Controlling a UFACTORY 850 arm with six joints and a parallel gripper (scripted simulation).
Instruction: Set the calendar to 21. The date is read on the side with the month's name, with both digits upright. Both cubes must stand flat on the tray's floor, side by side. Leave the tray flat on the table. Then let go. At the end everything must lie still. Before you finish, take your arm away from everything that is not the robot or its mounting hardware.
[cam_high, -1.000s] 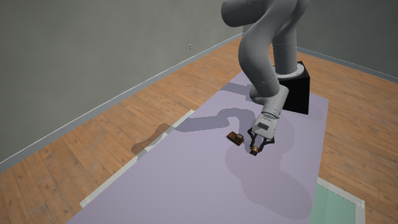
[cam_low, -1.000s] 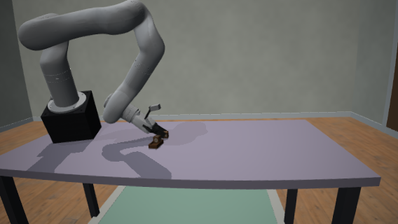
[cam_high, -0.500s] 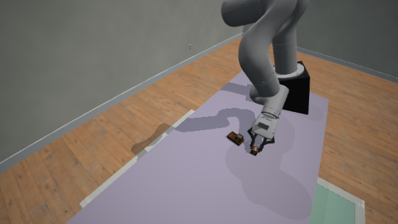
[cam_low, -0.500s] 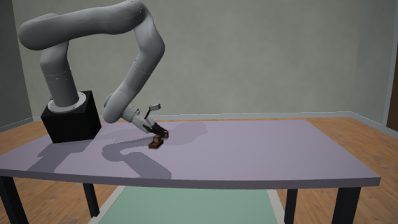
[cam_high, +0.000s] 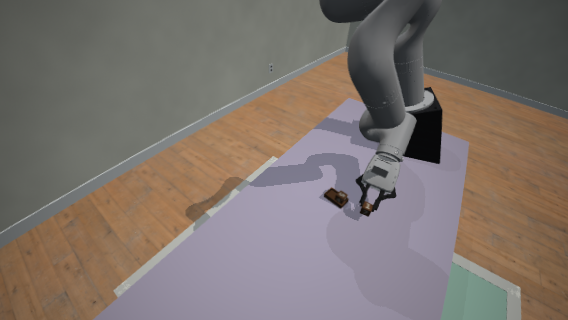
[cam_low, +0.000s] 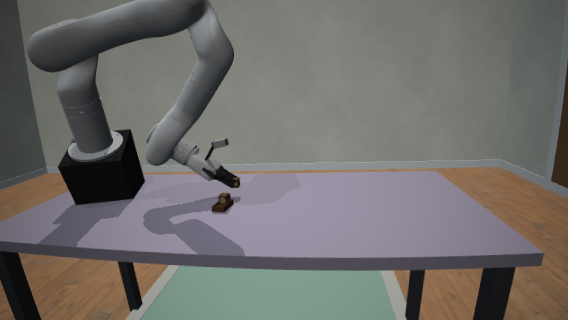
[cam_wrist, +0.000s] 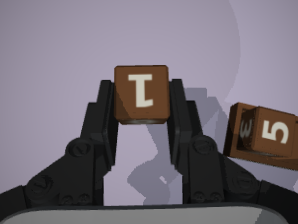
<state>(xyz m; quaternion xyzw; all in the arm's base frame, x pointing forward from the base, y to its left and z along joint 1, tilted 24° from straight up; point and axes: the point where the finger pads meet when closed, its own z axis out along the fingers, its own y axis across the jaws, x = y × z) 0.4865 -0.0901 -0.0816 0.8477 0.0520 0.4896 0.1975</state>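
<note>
The digit cube lies 9 cm to the right of my hand, 4 cm below it and 1 cm behind it. From my hand the other things lie so: brown cube: 2 cm ahead, 1 cm below; then brown tray: 10 cm to the right, 5 cm below, 2 cm behind.
</note>
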